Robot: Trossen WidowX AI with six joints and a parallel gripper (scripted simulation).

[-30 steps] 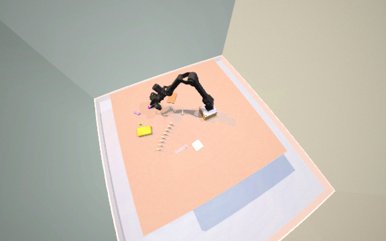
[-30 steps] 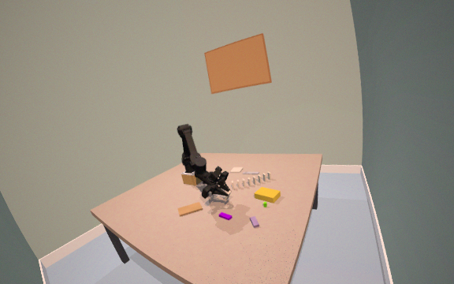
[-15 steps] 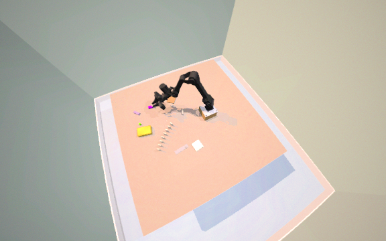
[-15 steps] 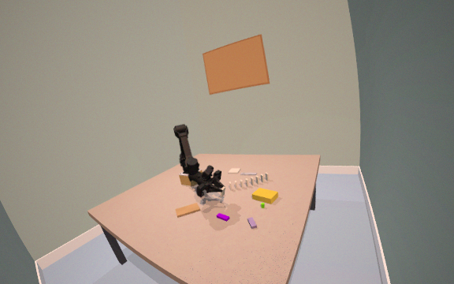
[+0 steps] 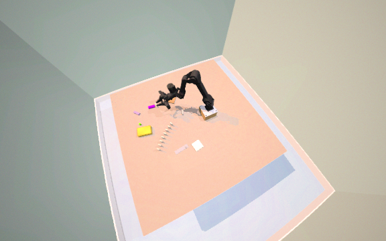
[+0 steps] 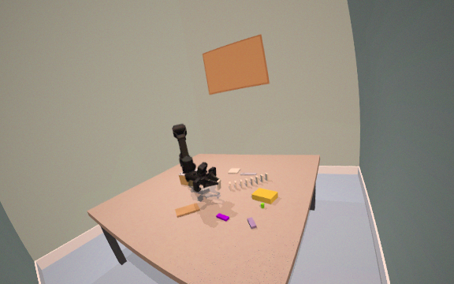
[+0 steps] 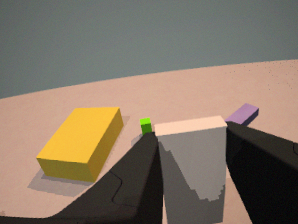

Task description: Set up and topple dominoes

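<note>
Now: the magenta block 140 mm below my gripper tip, 100 mm to the right of it and 50 mm ahead of it. The rest, counted from my gripper tip: yellow block (190 mm ahead, 130 mm below, 120 mm to the left); then orange flat piece (180 mm behind, 140 mm below, 100 mm to the right); then small green cube (210 mm ahead, 130 mm below, 30 mm to the left).
</note>
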